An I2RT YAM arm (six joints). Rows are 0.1 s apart.
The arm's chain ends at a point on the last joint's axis. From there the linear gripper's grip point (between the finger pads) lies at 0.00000 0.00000 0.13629 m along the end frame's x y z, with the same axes.
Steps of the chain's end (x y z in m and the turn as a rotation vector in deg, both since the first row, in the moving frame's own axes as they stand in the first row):
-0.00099, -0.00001, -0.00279, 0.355, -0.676, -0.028
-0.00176, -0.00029, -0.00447, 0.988, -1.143, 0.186
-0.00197, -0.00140, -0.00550, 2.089, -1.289, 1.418
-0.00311, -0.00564, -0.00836, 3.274, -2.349, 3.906
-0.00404, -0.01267, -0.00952, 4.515, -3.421, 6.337
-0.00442, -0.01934, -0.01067, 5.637, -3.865, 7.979
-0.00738, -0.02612, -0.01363, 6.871, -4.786, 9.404
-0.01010, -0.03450, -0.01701, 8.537, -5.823, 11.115
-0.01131, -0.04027, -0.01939, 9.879, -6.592, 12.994
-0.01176, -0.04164, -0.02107, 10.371, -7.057, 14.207
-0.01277, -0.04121, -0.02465, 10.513, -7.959, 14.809
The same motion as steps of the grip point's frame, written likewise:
-0.00260, -0.00085, -0.00280, 0.355, -0.676, -0.028
-0.00447, -0.00264, -0.00452, 0.988, -1.143, 0.186
-0.00497, -0.00641, -0.00563, 2.089, -1.289, 1.418
-0.00842, -0.01361, -0.00870, 3.274, -2.349, 3.906
-0.01155, -0.02382, -0.01018, 4.515, -3.421, 6.337
-0.01263, -0.03331, -0.01164, 5.637, -3.865, 7.979
-0.01734, -0.04326, -0.01508, 6.871, -4.786, 9.404
-0.02183, -0.05591, -0.01921, 8.537, -5.823, 11.115
-0.02410, -0.06517, -0.02229, 9.879, -6.592, 12.994
-0.02521, -0.06792, -0.02431, 10.371, -7.057, 14.207
-0.02813, -0.06814, -0.02822, 10.513, -7.959, 14.809

